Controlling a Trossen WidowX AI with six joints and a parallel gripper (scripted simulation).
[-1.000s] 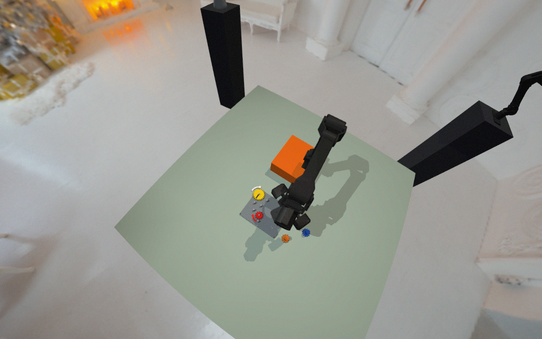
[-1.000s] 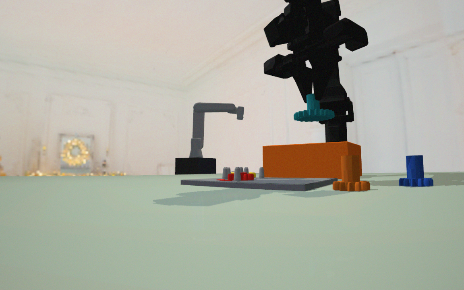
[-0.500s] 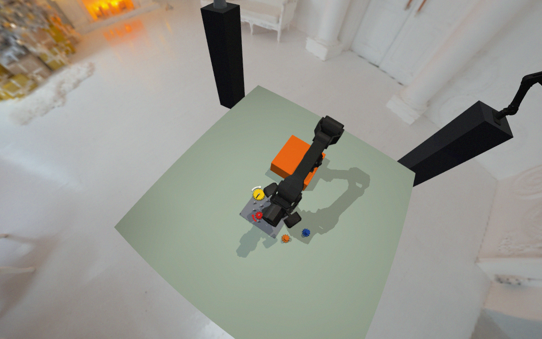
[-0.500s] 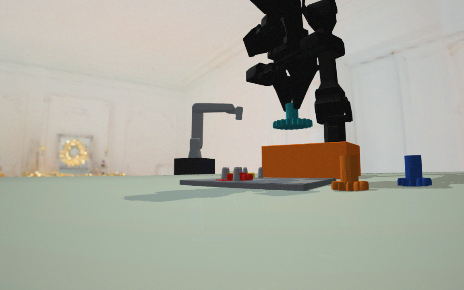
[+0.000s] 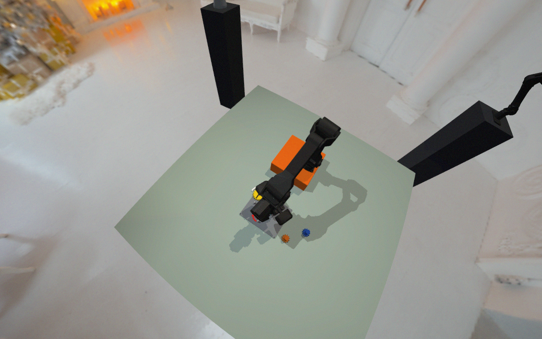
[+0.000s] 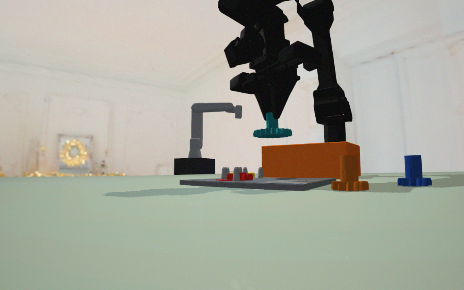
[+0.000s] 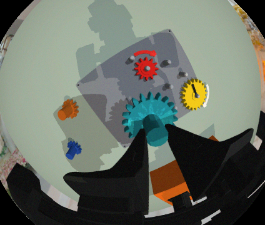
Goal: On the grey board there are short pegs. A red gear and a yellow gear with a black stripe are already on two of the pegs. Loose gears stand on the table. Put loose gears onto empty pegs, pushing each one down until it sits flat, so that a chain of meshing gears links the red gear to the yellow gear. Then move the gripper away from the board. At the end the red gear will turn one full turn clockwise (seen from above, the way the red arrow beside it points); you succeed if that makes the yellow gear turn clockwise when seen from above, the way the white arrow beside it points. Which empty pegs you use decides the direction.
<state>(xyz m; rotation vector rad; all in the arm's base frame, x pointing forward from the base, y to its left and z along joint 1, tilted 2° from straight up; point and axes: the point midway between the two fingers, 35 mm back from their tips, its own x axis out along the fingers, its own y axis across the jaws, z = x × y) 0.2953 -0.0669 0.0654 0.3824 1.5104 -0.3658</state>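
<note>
The grey board lies 10 mm ahead of my gripper tip, 20 mm to the right of it and 110 mm below it. From my gripper tip the other things lie so: teal gear 10 mm below; then red gear 40 mm ahead, 40 mm to the right, 90 mm below; then yellow gear 50 mm behind, 90 mm to the right, 90 mm below.
</note>
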